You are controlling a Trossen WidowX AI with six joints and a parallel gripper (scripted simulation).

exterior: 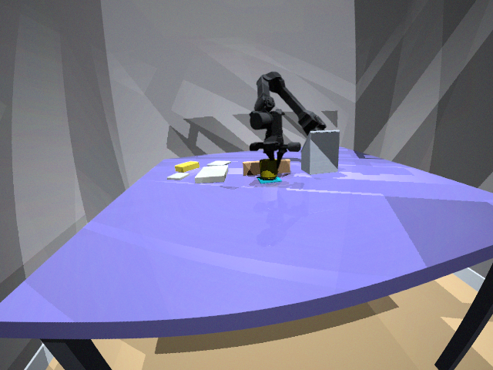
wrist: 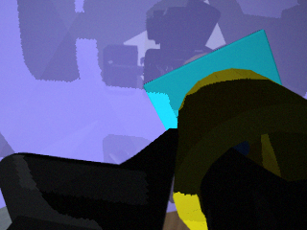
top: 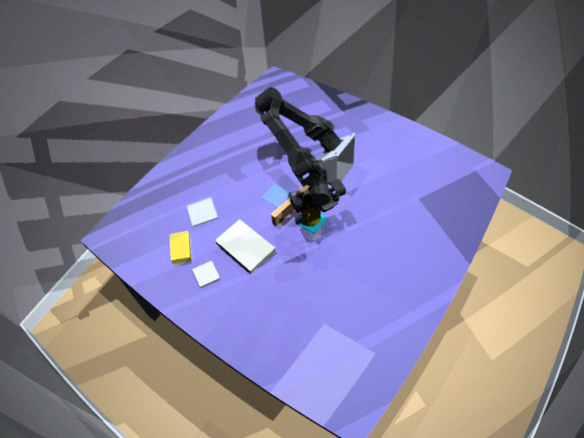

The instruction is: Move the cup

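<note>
My gripper tip is 3 cm short of the cyan pad, 1 cm to the left of it and 5 cm above it. From my gripper tip the other things lie so: wooden bar 2 cm ahead, 10 cm to the right, 3 cm below; then dark blue marble 3 cm ahead, 3 cm to the right, 2 cm below; then yellow cup 2 cm ahead, 1 cm to the right.
</note>
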